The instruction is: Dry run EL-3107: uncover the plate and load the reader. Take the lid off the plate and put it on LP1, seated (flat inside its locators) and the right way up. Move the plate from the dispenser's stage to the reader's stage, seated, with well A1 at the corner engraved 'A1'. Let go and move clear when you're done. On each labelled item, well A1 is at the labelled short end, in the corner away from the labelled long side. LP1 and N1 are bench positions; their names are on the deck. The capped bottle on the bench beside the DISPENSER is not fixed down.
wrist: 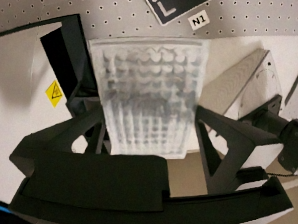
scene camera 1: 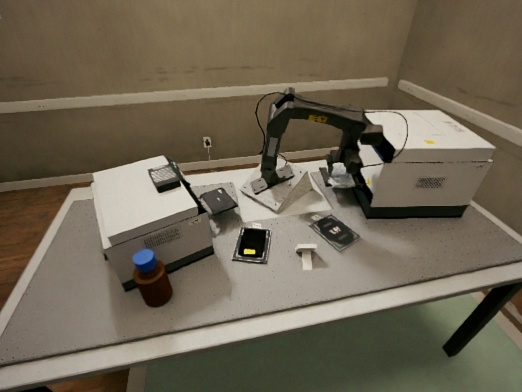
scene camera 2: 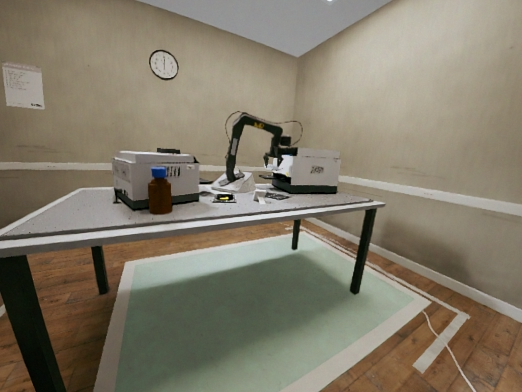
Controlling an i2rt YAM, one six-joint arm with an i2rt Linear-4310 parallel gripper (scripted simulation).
In view: my gripper [wrist: 150,110], a clear well plate [wrist: 167,133] and a brown capped bottle [scene camera 1: 154,285].
The brown capped bottle is seen too in scene camera 2 [scene camera 2: 159,190]. The wrist view does not show the brown capped bottle: it is out of frame.
